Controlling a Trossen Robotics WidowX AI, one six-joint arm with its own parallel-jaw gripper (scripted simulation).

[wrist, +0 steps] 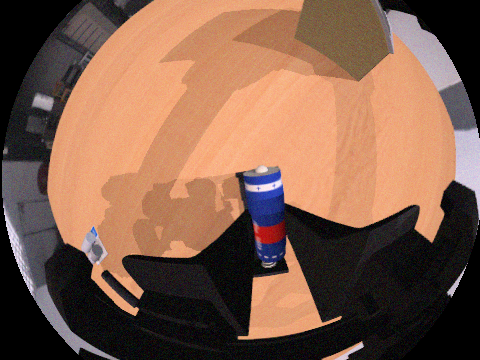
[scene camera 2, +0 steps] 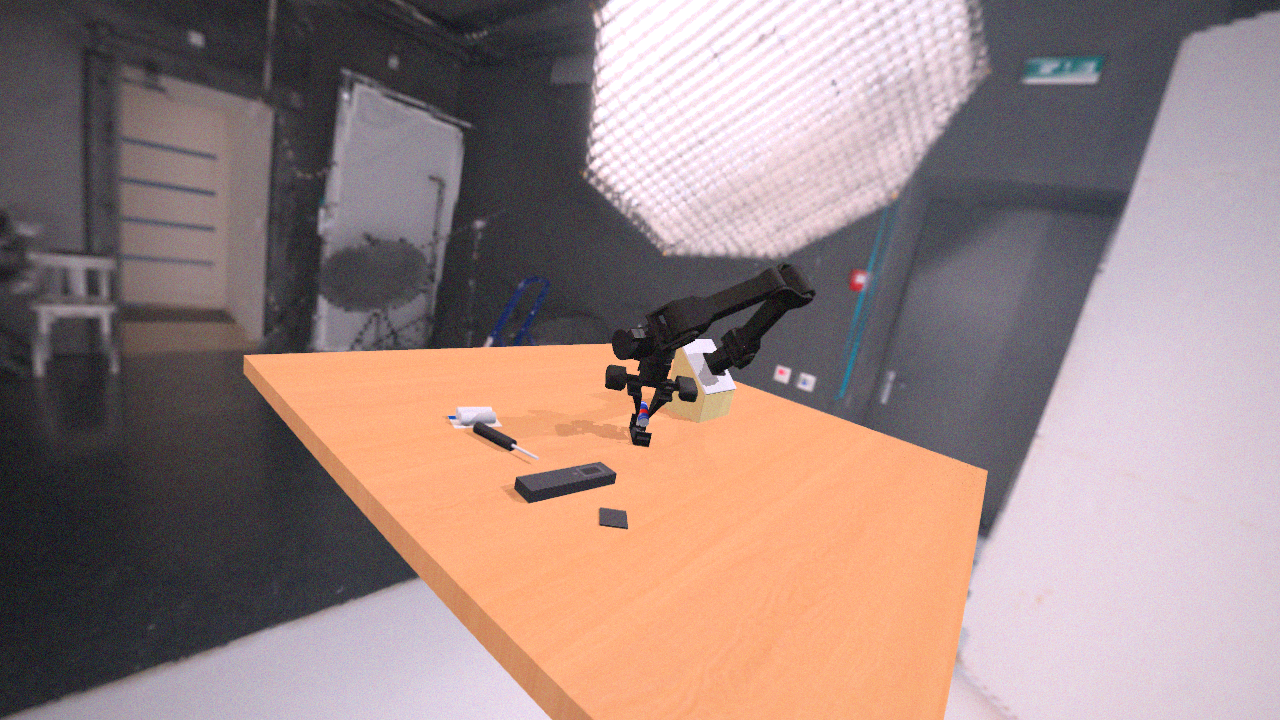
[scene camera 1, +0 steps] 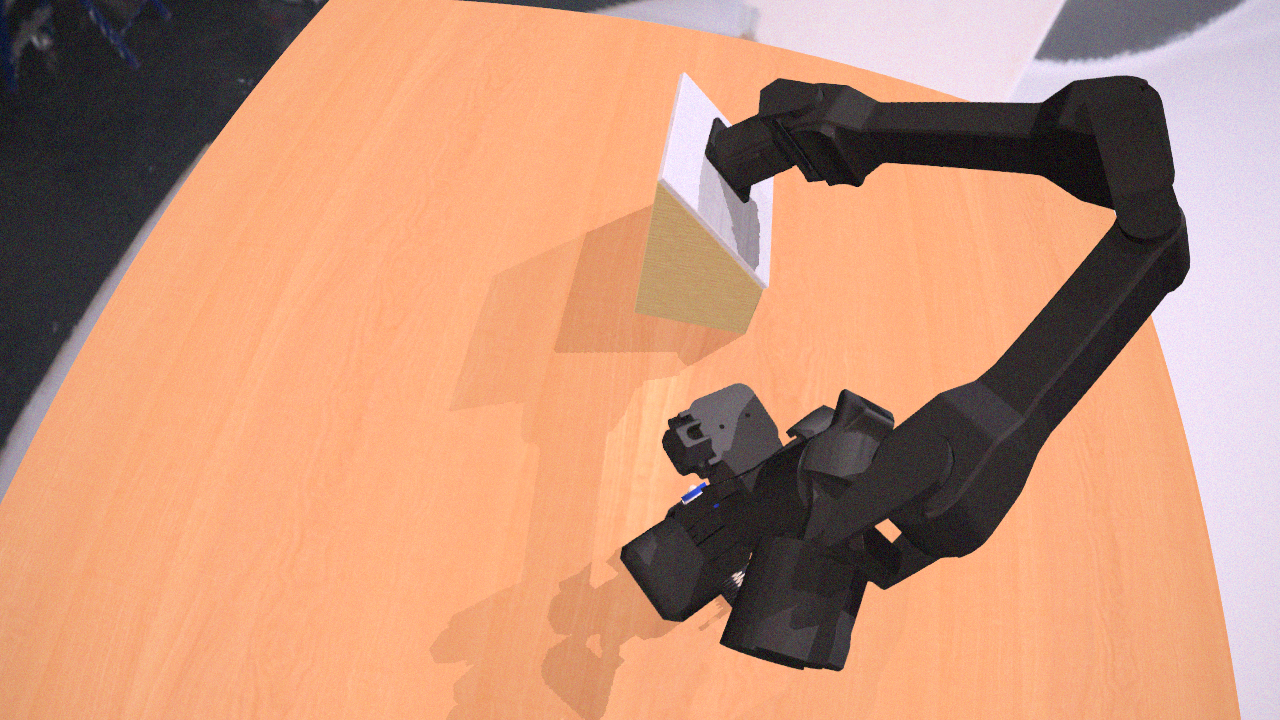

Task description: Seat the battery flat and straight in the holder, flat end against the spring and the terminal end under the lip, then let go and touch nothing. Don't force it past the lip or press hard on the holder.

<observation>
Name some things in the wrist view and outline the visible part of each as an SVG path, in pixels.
My gripper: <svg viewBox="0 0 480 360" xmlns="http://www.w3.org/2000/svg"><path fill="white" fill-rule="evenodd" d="M79 349L79 355L84 360L109 360L87 349ZM479 205L473 189L452 179L441 197L443 221L435 240L429 241L415 229L419 204L409 204L387 219L356 228L284 203L285 235L304 273L321 323L341 316L335 323L293 335L236 339L248 336L255 233L249 209L196 256L125 256L121 264L144 291L136 303L136 316L113 303L91 279L93 264L89 257L69 243L45 261L47 289L69 331L119 360L321 360L360 341L364 347L349 353L347 360L401 360L423 339L451 300L447 292L467 267L475 244Z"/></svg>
A battery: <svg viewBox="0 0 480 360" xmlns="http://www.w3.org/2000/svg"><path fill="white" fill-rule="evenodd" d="M261 164L257 168L244 172L245 195L247 195L249 213L252 213L253 233L255 233L257 255L259 255L261 261L273 263L273 261L283 259L285 253L287 253L285 251L287 235L285 235L283 181L281 181L280 168L265 167L265 165Z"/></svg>
</observation>
